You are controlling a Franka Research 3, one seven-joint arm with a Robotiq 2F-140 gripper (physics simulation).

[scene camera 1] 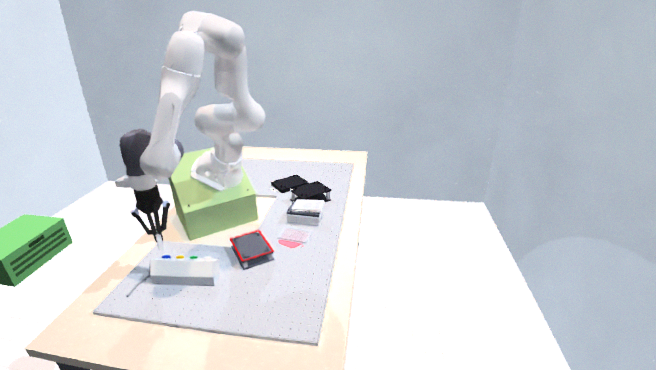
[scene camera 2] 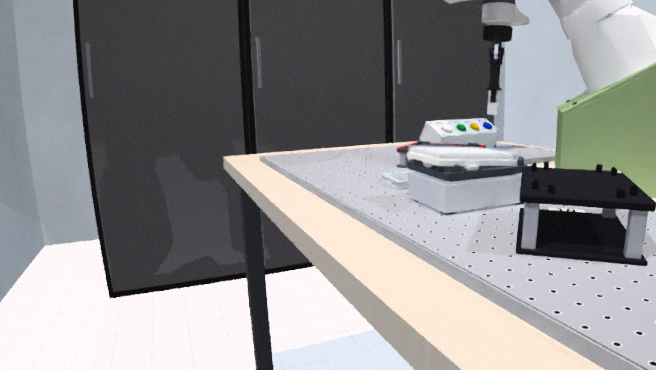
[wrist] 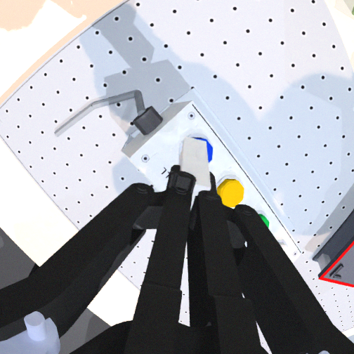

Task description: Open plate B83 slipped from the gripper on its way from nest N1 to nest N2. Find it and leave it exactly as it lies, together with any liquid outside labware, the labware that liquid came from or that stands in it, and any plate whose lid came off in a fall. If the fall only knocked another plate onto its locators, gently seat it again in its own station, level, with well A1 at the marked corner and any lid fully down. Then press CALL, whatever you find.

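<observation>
My gripper (scene camera 1: 159, 242) (scene camera 2: 492, 106) (wrist: 190, 155) is shut and empty, its pale tips pointing down just above the blue-button end of the white button box (scene camera 1: 182, 272) (wrist: 159, 145). The blue button (scene camera 1: 166, 257) (scene camera 2: 487, 125) (wrist: 207, 151) is partly hidden behind the tips in the wrist view; its label is mostly covered. A clear plate (scene camera 1: 296, 234) (scene camera 2: 395, 178) lies on the perforated board beside a pink liquid patch (scene camera 1: 290, 244). A white-topped item (scene camera 1: 308, 205) (scene camera 2: 462, 154) sits on a light grey station (scene camera 1: 303, 218) (scene camera 2: 462, 192); its exact seating is unclear.
A red-rimmed dark nest (scene camera 1: 251, 245) (wrist: 345, 267) stands beside the button box. A raised black nest (scene camera 1: 311, 190) (scene camera 2: 585, 185) stands behind the grey station, with another black platform (scene camera 1: 288, 183) near it. The yellow (scene camera 1: 180, 257) (scene camera 2: 475, 126) (wrist: 231, 193) and green (scene camera 1: 194, 257) (scene camera 2: 461, 127) (wrist: 264, 221) buttons adjoin the blue one.
</observation>
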